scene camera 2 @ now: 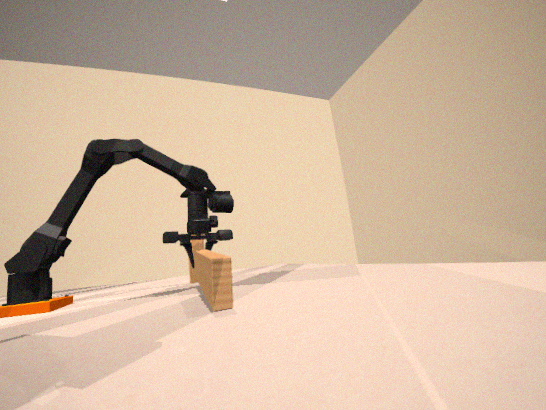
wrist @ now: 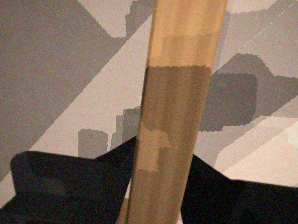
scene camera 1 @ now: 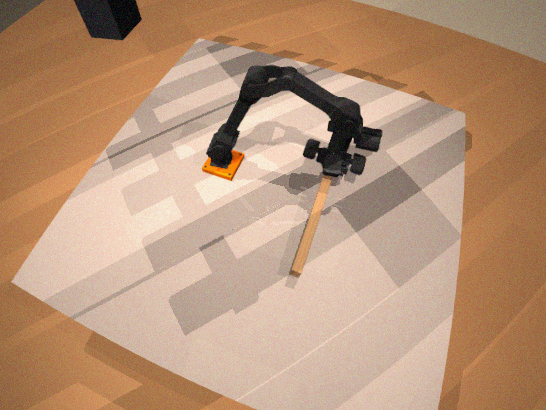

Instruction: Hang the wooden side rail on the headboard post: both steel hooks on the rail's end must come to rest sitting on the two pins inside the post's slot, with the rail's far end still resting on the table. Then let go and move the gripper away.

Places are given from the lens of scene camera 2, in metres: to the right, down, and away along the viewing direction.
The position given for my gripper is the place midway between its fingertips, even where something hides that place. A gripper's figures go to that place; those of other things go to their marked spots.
my gripper (scene camera 2: 199, 267): -0.20, 0.17, 0.65
wooden side rail (scene camera 2: 212, 271): -0.08, 0.09, 0.32
